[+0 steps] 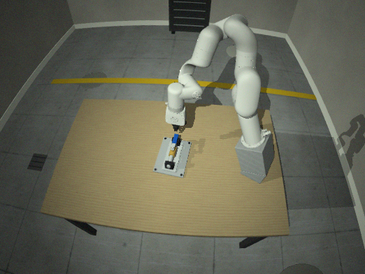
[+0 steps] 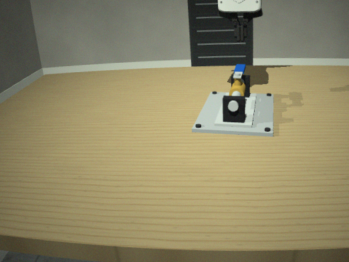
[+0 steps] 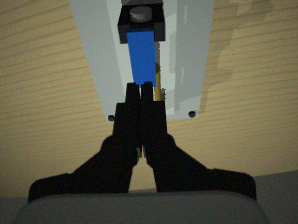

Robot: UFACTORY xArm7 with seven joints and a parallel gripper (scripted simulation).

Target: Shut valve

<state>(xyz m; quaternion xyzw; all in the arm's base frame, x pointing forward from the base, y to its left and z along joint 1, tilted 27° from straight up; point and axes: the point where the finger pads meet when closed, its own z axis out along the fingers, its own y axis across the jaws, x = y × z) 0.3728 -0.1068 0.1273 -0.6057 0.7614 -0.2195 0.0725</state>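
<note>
Right now my hand is 1 cm short of the blue lever, 4 cm to the right of it and 9 cm above it.
</note>
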